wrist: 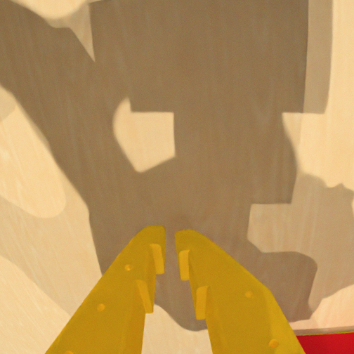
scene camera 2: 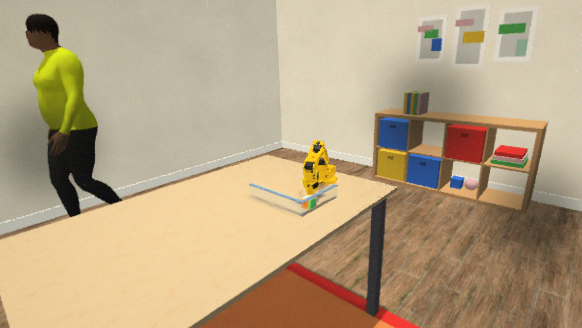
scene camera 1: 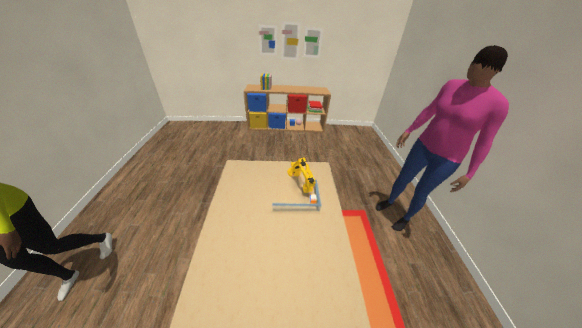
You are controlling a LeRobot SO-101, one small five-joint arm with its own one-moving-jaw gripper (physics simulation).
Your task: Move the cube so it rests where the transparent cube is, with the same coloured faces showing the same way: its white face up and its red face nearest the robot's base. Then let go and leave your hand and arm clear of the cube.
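Seen in the pictures: end effector, tool point: (scene camera 1: 305, 192); arm's base, origin of the base link: (scene camera 2: 323, 181) (scene camera 1: 294, 174).
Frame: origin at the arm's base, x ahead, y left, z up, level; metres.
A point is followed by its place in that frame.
The cube (scene camera 1: 313, 198) (scene camera 2: 312, 203) stands on the table inside the corner of a low, clear L-shaped wall. Its white face is up in scene camera 1, with an orange face away from the robot's base. Scene camera 2 shows orange and green sides. A red surface (wrist: 327, 344) shows at the lower right edge of the wrist view, beside the jaws. My gripper (scene camera 1: 308, 192) @(x 0.193, y 0.073, z 0.005 m) (scene camera 2: 309, 193) (wrist: 170, 231) is shut and empty, its tips pointing down on the base side of the cube. The transparent cube cannot be told apart in these views.
The clear wall (scene camera 1: 295, 204) @(x 0.343, y -0.007, z 0.060 m) (scene camera 2: 275, 193) @(x 0.350, y 0.013, z 0.060 m) has blue top edges and runs past the cube on two sides. The table's (scene camera 1: 260, 260) @(x 0.679, y -0.206, z 0.000 m) (scene camera 2: 150, 250) @(x 0.855, y -0.077, z 0.000 m) side edge lies beyond one wall. Two people stand on the floor beside the table. A shelf unit (scene camera 1: 287, 89) (scene camera 2: 500, 122) stands behind the robot.
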